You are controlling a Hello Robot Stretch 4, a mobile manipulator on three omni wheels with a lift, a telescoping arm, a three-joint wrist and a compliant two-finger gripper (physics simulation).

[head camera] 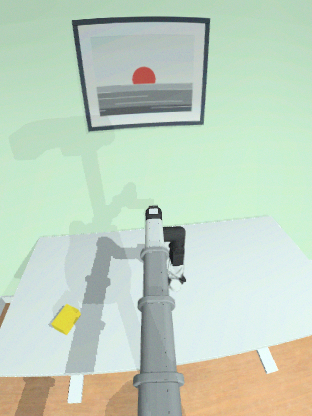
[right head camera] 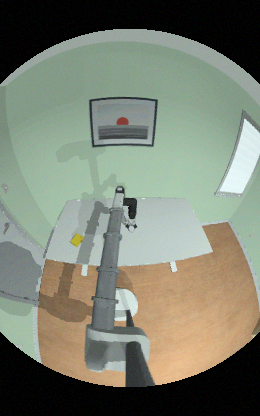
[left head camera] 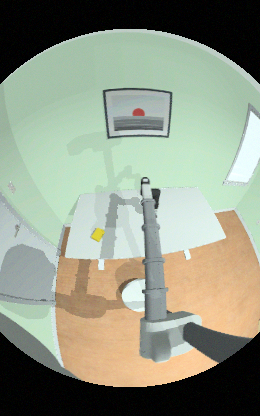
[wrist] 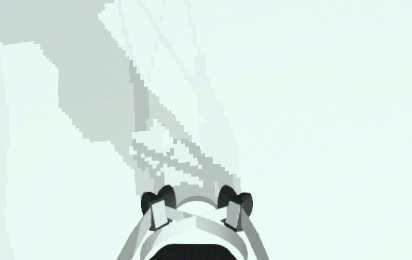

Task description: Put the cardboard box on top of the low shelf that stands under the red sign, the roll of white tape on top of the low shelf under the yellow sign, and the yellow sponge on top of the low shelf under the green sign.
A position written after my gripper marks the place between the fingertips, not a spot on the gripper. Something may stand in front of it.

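From the wrist you can see my gripper (wrist: 197, 199), and there's a roll of white tape (wrist: 195, 205) as well. A framed picture with a red sun (head camera: 150, 71) (right head camera: 120, 120) (left head camera: 131, 111) is in the scene too. And there's a white table (head camera: 101, 274) (right head camera: 167, 229) (left head camera: 119, 213) (wrist: 300, 111).
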